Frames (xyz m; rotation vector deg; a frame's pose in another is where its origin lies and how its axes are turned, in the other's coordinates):
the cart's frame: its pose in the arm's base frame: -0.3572 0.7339 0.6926 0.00 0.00 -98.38
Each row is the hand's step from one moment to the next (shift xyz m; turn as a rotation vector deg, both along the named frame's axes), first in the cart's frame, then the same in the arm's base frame.
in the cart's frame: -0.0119 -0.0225 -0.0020 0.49 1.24 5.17
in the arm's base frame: -0.0205 0.0151 -0.0020 1.16 -0.67 5.17
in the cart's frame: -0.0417 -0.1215 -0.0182 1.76 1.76 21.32
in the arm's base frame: -0.1141 0.0590 -0.0182 1.48 -2.00 21.32
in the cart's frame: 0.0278 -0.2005 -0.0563 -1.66 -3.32 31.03
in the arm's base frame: -0.2024 0.0017 -0.0563 -3.04 2.13 31.03
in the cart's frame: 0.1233 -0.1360 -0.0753 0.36 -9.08 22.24
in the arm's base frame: -0.1525 -0.1022 -0.0753 -9.04 0.97 22.24
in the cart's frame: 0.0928 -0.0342 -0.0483 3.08 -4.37 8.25
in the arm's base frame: -0.0474 -0.0868 -0.0483 -4.77 -2.41 8.25
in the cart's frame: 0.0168 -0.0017 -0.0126 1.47 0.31 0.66
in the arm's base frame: -0.0041 -0.0164 -0.0126 0.09 -1.50 0.66
